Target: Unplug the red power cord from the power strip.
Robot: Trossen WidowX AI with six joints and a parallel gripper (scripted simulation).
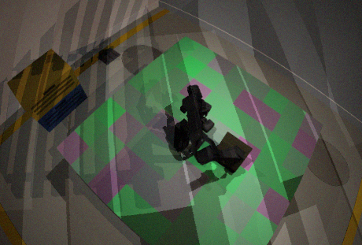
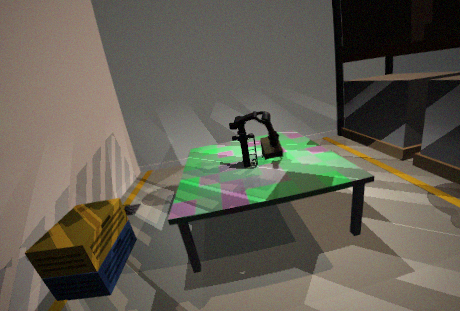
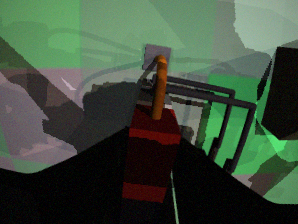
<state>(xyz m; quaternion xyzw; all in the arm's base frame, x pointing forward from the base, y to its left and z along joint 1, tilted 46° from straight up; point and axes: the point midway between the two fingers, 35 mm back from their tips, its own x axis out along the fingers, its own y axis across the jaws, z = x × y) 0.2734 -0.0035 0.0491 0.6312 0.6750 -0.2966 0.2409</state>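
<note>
My gripper tip is now 3 cm to the right of the red plug. From my gripper tip the other things lie so: grey square (3 cm to the right, 14 cm below).
</note>
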